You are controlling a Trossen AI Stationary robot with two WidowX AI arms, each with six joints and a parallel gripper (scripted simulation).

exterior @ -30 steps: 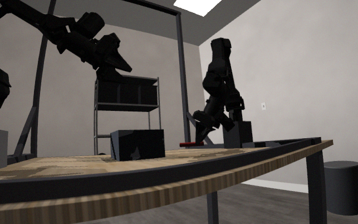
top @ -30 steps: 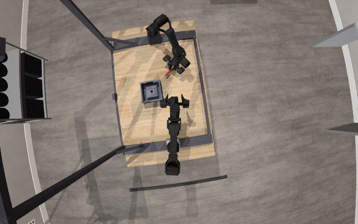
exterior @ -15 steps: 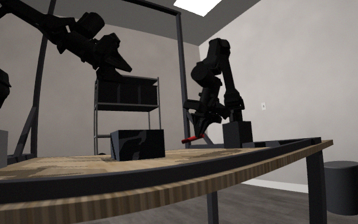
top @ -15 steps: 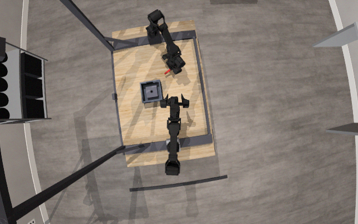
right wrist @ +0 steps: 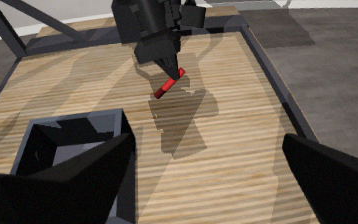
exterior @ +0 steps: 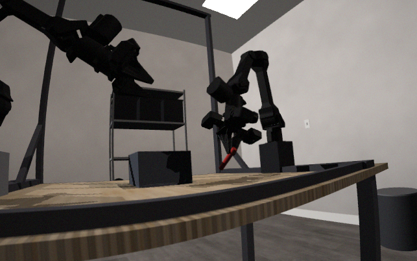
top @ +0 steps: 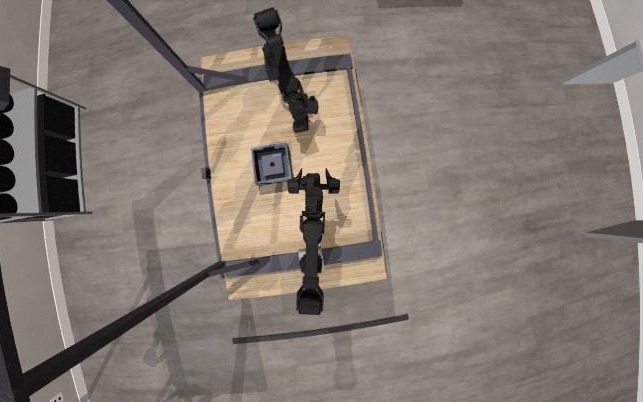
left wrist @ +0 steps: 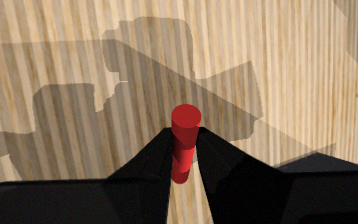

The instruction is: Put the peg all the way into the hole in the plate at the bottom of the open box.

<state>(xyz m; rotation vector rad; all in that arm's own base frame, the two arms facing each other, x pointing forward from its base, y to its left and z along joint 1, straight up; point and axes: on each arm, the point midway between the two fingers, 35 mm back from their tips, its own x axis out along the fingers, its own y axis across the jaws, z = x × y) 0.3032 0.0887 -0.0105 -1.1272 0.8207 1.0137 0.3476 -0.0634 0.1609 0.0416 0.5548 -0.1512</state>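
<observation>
My left hand is 4 cm above the red peg, 1 cm to the left of it and 1 cm past it. Also, from my left hand: plate: 17 cm behind, 16 cm to the right, 6 cm below; box: 17 cm behind, 16 cm to the right, 8 cm below.
</observation>
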